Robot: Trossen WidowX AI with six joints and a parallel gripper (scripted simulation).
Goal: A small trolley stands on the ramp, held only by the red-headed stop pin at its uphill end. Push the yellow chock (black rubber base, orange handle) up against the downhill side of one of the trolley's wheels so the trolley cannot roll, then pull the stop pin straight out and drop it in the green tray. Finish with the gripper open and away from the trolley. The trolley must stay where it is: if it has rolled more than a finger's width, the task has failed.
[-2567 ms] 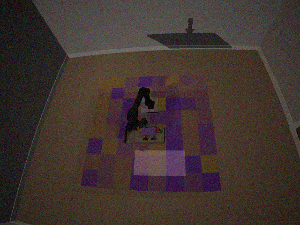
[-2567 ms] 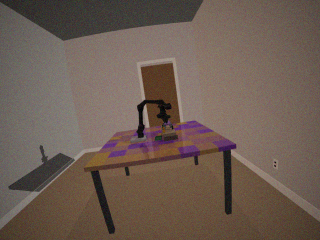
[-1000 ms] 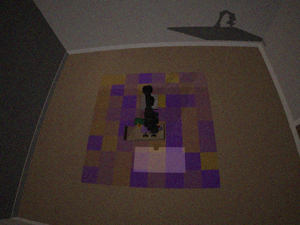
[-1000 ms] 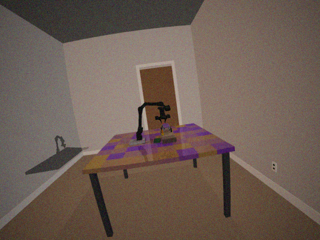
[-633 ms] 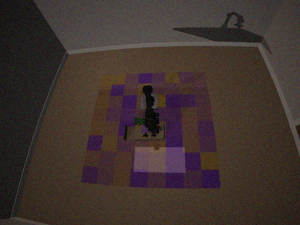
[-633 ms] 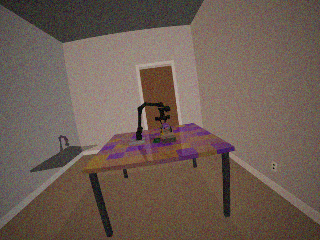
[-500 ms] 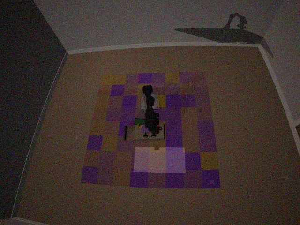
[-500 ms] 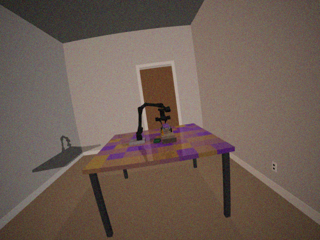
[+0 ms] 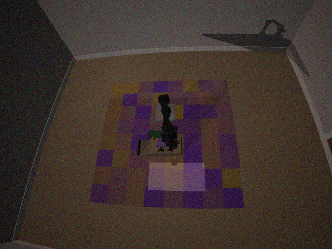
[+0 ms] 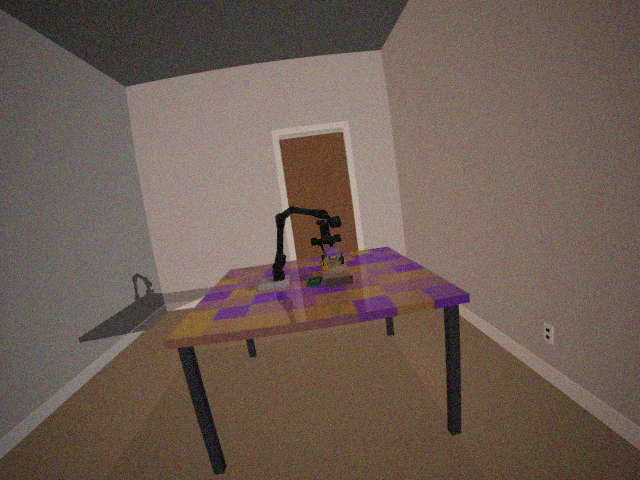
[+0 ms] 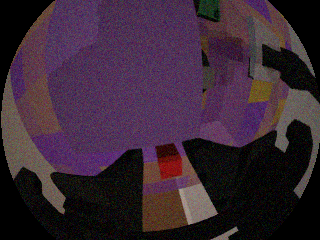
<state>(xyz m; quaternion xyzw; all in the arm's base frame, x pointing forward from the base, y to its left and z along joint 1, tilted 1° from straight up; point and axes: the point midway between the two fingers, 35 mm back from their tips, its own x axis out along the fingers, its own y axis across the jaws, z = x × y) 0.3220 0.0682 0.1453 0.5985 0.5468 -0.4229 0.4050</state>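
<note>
Right now the green tray is 20 cm to the right of my gripper tip, 14 cm below it and 13 cm behind it. From my gripper tip the other things lie so: red-headed stop pin (right at my gripper tip); then ramp (10 cm to the right, 8 cm below, 1 cm ahead); then purple-topped trolley (10 cm to the right, 2 cm below, 1 cm ahead).
</note>
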